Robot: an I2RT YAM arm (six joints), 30 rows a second.
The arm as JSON. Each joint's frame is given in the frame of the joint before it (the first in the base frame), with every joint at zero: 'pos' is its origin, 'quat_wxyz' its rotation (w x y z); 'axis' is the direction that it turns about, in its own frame. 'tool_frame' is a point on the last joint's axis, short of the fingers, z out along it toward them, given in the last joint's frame.
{
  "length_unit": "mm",
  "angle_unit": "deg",
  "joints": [
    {
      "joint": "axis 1",
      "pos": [
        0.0,
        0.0,
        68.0
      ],
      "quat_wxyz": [
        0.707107,
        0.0,
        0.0,
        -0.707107
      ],
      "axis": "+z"
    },
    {
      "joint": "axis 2",
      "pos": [
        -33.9,
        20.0,
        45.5
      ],
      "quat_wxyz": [
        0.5,
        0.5,
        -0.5,
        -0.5
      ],
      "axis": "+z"
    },
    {
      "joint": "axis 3",
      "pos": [
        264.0,
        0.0,
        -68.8
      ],
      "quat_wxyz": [
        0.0,
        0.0,
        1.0,
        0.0
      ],
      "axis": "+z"
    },
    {
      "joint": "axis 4",
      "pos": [
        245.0,
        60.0,
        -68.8
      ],
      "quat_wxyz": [
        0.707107,
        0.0,
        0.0,
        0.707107
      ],
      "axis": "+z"
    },
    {
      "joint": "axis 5",
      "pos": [
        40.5,
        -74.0,
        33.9
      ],
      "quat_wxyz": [
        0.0,
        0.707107,
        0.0,
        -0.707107
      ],
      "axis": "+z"
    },
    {
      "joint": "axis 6",
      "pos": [
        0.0,
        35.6,
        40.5
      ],
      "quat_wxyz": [
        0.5,
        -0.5,
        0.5,
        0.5
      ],
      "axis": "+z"
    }
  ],
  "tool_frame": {
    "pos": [
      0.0,
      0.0,
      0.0
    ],
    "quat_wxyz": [
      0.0,
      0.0,
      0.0,
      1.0
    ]
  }
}
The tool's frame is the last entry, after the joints.
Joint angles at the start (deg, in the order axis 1, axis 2, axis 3, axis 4, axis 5, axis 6): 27.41, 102.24, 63.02, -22.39, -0.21, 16.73
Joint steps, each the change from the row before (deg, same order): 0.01, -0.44, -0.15, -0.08, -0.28, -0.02; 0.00, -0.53, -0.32, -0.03, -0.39, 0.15; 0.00, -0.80, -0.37, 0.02, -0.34, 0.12; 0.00, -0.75, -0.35, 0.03, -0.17, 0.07; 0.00, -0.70, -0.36, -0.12, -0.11, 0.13; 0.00, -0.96, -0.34, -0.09, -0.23, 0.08; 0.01, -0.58, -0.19, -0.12, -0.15, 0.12; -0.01, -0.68, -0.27, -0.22, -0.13, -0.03; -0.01, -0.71, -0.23, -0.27, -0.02, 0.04; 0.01, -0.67, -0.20, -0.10, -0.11, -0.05; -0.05, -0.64, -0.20, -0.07, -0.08, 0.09; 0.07, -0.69, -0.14, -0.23, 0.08, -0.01
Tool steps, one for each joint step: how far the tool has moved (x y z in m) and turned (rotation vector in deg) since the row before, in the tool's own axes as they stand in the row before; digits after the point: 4 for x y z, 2 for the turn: 0.0002, 0.0002, -0.0021, -0.33, -0.12, -0.03; 0.0008, 0.0000, -0.0021, -0.43, -0.06, 0.15; 0.0005, 0.0001, -0.0035, -0.46, -0.33, 0.11; 0.0005, 0.0000, -0.0032, -0.29, -0.36, 0.06; 0.0009, -0.0001, -0.0029, -0.17, -0.18, 0.12; 0.0003, 0.0002, -0.0044, -0.38, -0.44, 0.07; 0.0003, 0.0002, -0.0027, -0.23, -0.21, 0.10; 0.0007, -0.0001, -0.0030, -0.18, -0.14, -0.03; 0.0005, -0.0001, -0.0033, -0.08, -0.20, 0.04; 0.0002, 0.0002, -0.0031, -0.22, -0.32, -0.07; 0.0001, -0.0002, -0.0029, -0.16, -0.34, 0.12; 0.0002, 0.0005, -0.0033, -0.05, -0.32, -0.08
